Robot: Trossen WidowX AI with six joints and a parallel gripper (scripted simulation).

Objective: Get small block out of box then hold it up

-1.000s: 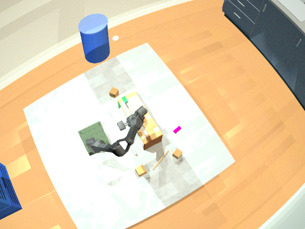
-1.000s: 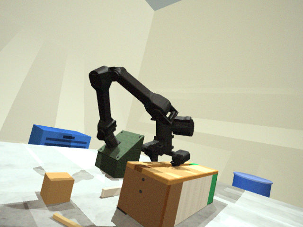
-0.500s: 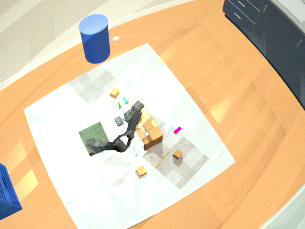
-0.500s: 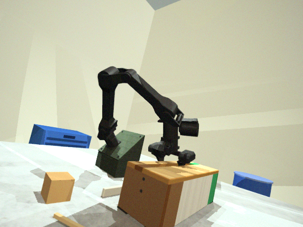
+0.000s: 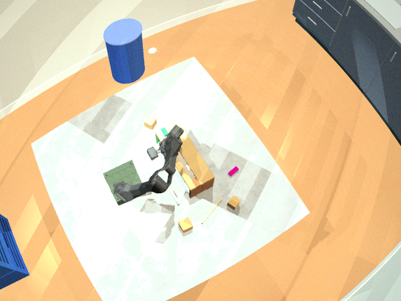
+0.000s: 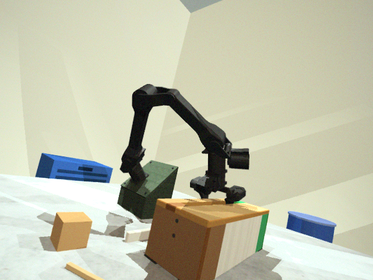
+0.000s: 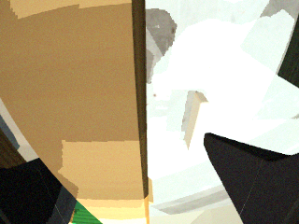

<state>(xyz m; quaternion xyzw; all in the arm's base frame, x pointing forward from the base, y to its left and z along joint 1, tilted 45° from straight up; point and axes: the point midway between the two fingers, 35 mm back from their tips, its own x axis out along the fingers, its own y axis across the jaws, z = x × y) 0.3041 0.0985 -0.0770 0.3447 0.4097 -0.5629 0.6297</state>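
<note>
The green block is 4 cm ahead of my gripper tip and 3 cm to the left of it. Round my gripper tip: long tan box: 5 cm ahead, 9 cm to the right, 2 cm below; thin stick: 11 cm ahead, 40 cm to the right, 8 cm below.
</note>
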